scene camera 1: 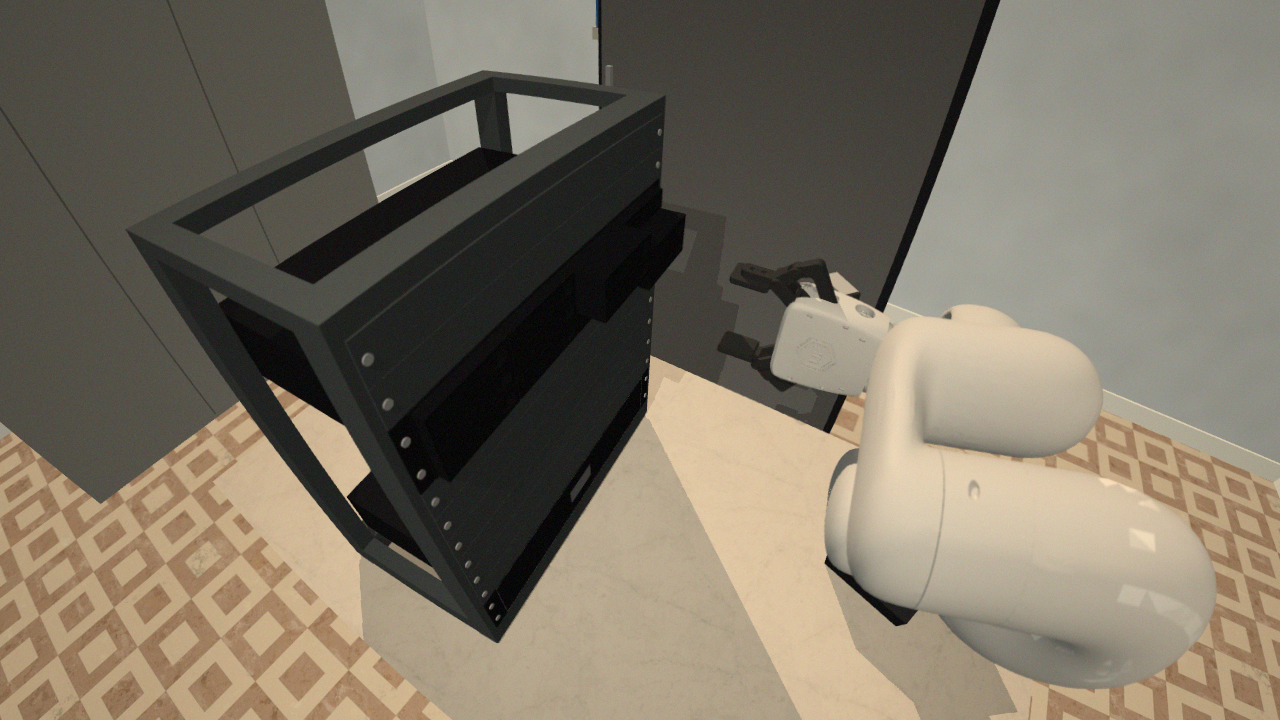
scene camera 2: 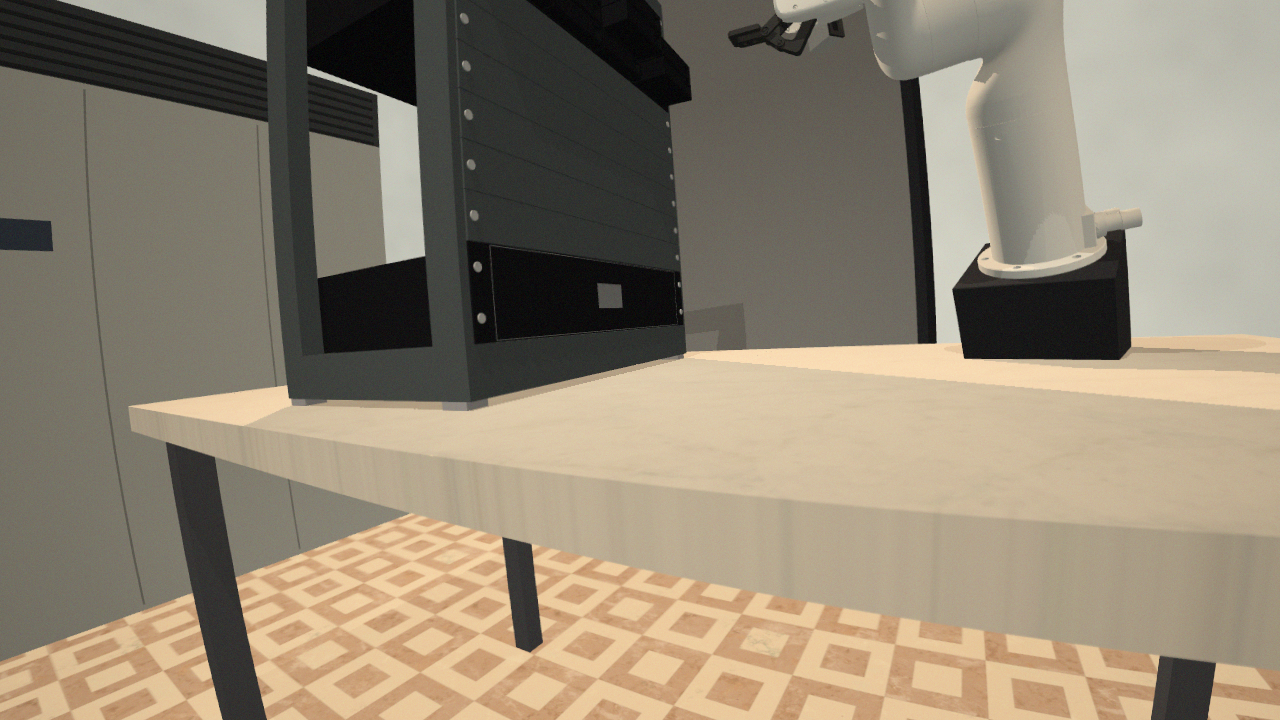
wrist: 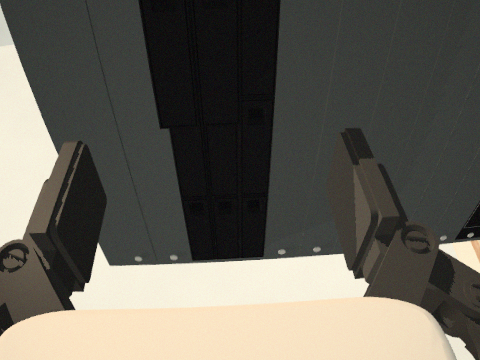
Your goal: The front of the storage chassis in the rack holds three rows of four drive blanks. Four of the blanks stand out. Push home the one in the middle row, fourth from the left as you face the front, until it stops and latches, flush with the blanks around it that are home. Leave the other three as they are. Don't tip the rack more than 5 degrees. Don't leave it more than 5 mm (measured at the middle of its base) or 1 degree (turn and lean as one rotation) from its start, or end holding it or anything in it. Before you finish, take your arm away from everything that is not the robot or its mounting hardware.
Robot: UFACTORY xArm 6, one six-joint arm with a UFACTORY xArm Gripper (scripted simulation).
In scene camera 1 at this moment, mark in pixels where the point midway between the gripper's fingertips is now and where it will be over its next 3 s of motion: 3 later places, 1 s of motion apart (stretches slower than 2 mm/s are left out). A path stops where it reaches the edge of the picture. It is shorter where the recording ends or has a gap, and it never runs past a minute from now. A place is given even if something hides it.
My gripper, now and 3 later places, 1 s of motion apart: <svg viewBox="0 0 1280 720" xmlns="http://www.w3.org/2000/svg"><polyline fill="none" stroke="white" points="727,307 741,269 717,255 674,240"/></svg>
